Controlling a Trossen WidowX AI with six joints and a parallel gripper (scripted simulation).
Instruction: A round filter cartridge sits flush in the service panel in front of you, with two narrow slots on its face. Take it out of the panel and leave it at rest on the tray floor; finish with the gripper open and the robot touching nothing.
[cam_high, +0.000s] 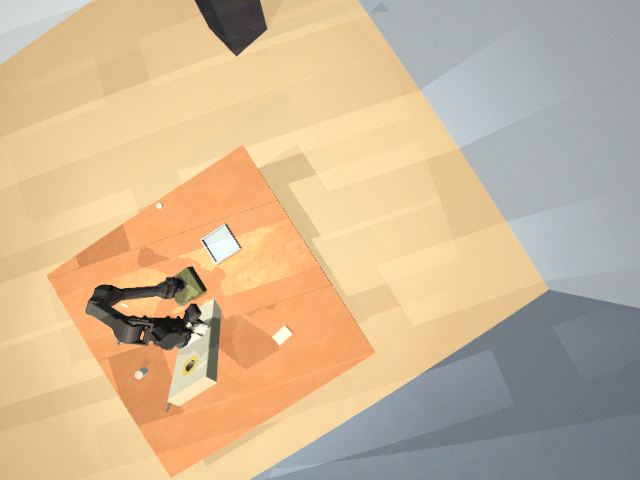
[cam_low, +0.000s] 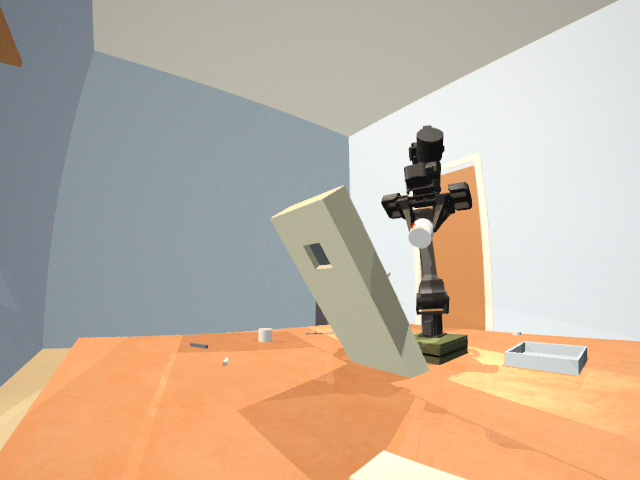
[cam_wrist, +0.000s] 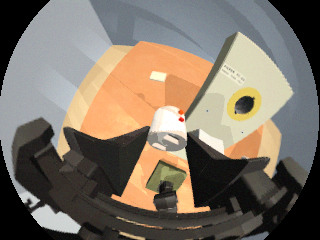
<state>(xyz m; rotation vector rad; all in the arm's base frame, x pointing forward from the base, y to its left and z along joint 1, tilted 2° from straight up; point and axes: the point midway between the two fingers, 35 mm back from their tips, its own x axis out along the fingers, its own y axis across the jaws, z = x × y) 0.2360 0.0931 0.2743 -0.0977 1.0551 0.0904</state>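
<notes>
Right now my gripper tip is 270 mm past the grey tray, 200 mm to the right of it and 280 mm above it. From my gripper tip the other things lie so: white flat piece (300 mm ahead, 120 mm to the left, 290 mm below); then round filter cartridge (right at my gripper tip); then dark rod (170 mm ahead, 600 mm to the right, 290 mm below).
</notes>
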